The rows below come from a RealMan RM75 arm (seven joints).
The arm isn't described. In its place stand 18 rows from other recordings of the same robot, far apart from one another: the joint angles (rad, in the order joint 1, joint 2, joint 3, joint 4, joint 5, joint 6, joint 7), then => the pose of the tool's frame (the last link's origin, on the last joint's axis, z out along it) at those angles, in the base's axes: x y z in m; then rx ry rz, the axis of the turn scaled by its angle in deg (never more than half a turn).
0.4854 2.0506 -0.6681 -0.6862 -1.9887 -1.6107 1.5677 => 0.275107, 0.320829, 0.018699, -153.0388, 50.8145, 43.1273
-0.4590 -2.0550 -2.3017 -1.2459 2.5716 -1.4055 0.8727 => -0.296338, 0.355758, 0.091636, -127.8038, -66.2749, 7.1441
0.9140 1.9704 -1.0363 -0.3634 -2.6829 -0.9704 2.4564 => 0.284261, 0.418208, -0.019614, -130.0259, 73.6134, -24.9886
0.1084 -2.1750 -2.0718 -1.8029 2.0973 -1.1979 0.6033 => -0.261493, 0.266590, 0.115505, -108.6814, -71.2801, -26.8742
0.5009 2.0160 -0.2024 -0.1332 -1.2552 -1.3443 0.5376 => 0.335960, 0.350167, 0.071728, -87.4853, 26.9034, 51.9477
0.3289 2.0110 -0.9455 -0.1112 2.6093 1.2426 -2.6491 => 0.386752, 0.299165, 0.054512, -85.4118, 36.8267, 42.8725
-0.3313 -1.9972 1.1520 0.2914 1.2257 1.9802 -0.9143 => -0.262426, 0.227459, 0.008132, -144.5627, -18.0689, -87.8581
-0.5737 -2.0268 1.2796 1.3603 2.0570 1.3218 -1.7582 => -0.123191, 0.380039, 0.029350, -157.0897, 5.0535, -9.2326
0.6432 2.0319 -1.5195 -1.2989 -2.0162 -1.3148 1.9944 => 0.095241, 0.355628, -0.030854, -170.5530, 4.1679, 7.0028
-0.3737 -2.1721 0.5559 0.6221 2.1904 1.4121 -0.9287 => -0.328065, 0.273108, -0.040919, -152.6920, -22.7401, -22.6639
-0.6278 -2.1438 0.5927 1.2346 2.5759 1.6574 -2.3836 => -0.245106, 0.357829, 0.070422, -133.3272, -82.7475, -8.4703
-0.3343 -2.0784 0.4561 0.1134 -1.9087 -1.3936 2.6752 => -0.353207, 0.283965, 0.011019, -98.4890, -30.0389, -46.5948
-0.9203 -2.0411 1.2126 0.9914 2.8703 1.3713 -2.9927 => -0.168622, 0.437031, 0.021280, -119.2160, -73.2356, 24.0691
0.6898 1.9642 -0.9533 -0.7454 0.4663 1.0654 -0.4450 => 0.311474, 0.412606, 0.048888, -110.4535, 86.7693, -8.7527
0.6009 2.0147 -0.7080 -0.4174 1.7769 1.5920 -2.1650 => 0.218798, 0.367143, 0.047709, -128.4094, 10.7758, 71.5247
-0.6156 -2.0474 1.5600 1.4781 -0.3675 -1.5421 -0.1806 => -0.162311, 0.361393, 0.008579, -116.0422, -79.3613, 22.6196
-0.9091 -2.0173 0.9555 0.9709 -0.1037 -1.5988 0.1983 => -0.218007, 0.412429, 0.064167, -110.0048, -89.1536, 33.3414
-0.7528 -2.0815 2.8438 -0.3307 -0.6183 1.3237 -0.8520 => -0.274582, 0.374514, -0.018680, -134.0591, -27.2956, -40.2284
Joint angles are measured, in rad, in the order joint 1, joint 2, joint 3, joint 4, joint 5, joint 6, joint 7. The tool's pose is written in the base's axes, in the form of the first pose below.
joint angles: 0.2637 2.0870 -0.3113 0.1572 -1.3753 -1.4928 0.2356
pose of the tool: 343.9, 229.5, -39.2, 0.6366, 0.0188, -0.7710, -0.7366, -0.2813, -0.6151
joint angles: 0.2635 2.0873 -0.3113 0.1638 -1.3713 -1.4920 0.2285
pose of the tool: 343.7, 228.9, -40.2, 0.6369, 0.0175, -0.7707, -0.7375, -0.2774, -0.6158
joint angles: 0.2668 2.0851 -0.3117 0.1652 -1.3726 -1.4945 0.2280
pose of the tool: 343.0, 230.0, -39.5, 0.6376, 0.0215, -0.7701, -0.7352, -0.2817, -0.6166
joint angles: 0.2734 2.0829 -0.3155 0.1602 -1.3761 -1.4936 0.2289
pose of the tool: 342.2, 232.5, -38.7, 0.6429, 0.0255, -0.7655, -0.7275, -0.2923, -0.6208
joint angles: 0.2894 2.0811 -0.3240 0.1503 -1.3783 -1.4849 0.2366
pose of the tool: 340.1, 238.5, -38.1, 0.6486, 0.0275, -0.7607, -0.7177, -0.3107, -0.6232
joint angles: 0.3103 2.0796 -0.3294 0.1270 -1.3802 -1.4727 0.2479
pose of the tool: 338.4, 247.8, -35.1, 0.6602, 0.0365, -0.7502, -0.7013, -0.3276, -0.6331
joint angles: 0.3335 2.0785 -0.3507 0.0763 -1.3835 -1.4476 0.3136
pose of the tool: 338.1, 260.0, -29.9, 0.6572, 0.0267, -0.7532, -0.6977, -0.3564, -0.6214
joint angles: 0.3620 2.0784 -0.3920 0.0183 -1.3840 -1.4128 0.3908
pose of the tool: 336.0, 274.4, -26.0, 0.6573, 0.0068, -0.7536, -0.6899, -0.3971, -0.6053
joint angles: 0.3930 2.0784 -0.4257 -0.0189 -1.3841 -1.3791 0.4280
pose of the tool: 331.4, 288.1, -24.8, 0.6713, -0.0028, -0.7412, -0.6696, -0.4310, -0.6049
